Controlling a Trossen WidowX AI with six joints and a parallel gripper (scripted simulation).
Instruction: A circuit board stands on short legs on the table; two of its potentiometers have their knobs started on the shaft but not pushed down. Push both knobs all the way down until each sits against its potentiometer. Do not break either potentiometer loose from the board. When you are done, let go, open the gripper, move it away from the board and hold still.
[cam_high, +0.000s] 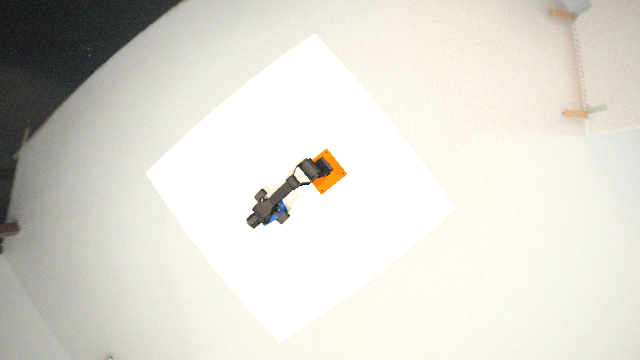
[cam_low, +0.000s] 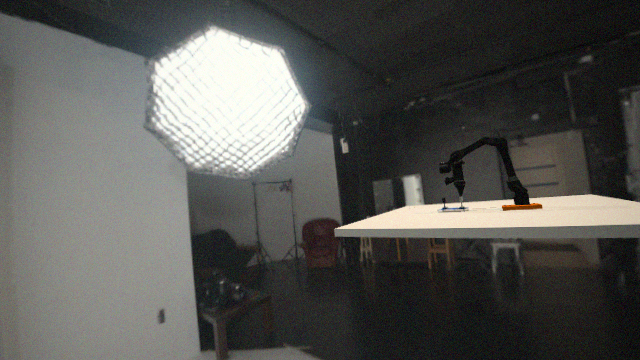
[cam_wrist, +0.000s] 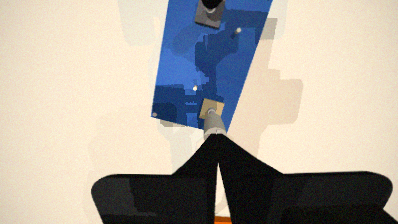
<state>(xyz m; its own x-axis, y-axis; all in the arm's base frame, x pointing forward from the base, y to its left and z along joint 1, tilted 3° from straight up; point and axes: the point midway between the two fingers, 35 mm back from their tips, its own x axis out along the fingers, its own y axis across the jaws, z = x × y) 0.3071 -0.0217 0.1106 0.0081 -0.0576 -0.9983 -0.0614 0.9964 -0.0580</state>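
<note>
My gripper tip is now 10 mm above the pale grey knob. Round my gripper tip: grey potentiometer: 100 mm ahead, 10 mm to the left, 30 mm below.
</note>
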